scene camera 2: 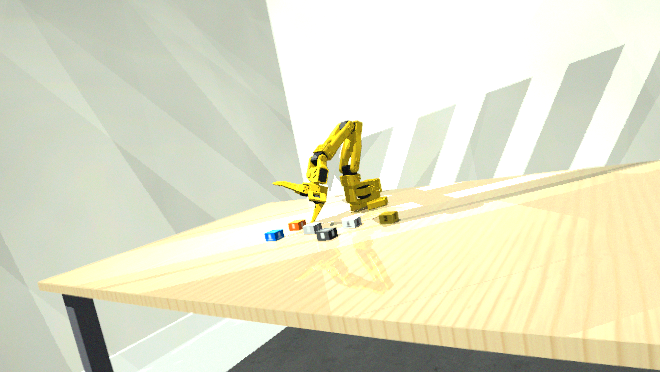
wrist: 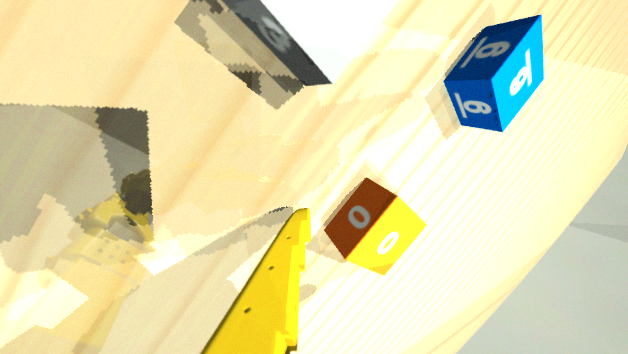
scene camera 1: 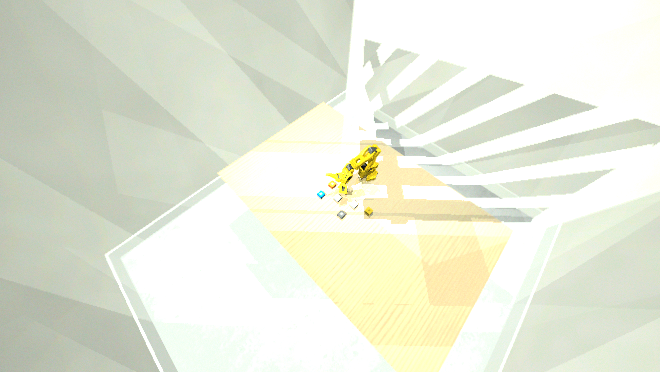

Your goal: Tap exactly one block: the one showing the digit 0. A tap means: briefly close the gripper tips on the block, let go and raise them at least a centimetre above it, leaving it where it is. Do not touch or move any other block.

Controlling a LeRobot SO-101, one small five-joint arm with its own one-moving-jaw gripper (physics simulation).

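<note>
The block with the digit 0 (scene camera 1: 332, 185) (scene camera 2: 297, 225) (wrist: 375, 227) looks orange in the scene views, and brown and bright yellow in the wrist view. It sits flat on the table. My gripper (scene camera 1: 335, 183) (scene camera 2: 293, 202) is fully open and empty. In the wrist view the fixed jaw (wrist: 280, 290) shows, with its tip just left of the 0 block and a small gap between them; the moving jaw is out of that picture. In scene camera 2 the fixed jaw points down to low over the table, right of the 0 block, and the moving jaw sticks out left, high above it.
A blue block (scene camera 1: 321, 194) (scene camera 2: 274, 235) (wrist: 495, 75) with an underlined digit lies near the 0 block. A light block (scene camera 1: 338, 198) (scene camera 2: 312, 228) (wrist: 285, 45) shows a 3. Another white block (scene camera 1: 354, 204) (scene camera 2: 351, 221), a dark grey block (scene camera 1: 341, 215) (scene camera 2: 327, 234) and a yellow block (scene camera 1: 369, 211) (scene camera 2: 389, 217) stand farther off.
</note>
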